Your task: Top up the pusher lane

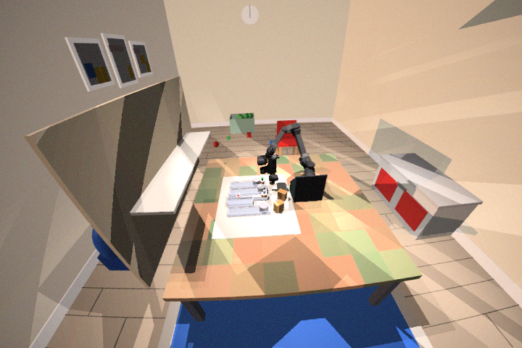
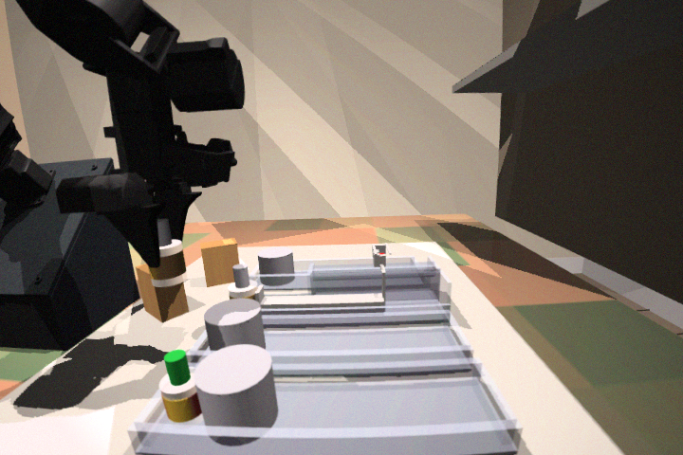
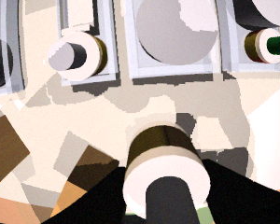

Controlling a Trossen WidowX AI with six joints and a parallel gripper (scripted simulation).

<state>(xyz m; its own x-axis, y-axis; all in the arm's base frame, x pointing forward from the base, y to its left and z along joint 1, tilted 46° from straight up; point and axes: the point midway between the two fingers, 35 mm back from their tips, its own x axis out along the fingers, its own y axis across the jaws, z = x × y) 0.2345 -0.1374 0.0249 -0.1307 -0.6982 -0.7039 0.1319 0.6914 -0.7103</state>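
My gripper tip is now 22 cm short of the clear lane, 9 cm above it and 5 cm to the right of it. From my gripper tip the other things lie so: pusher plate: 18 cm ahead, 6 cm to the left, 6 cm below.
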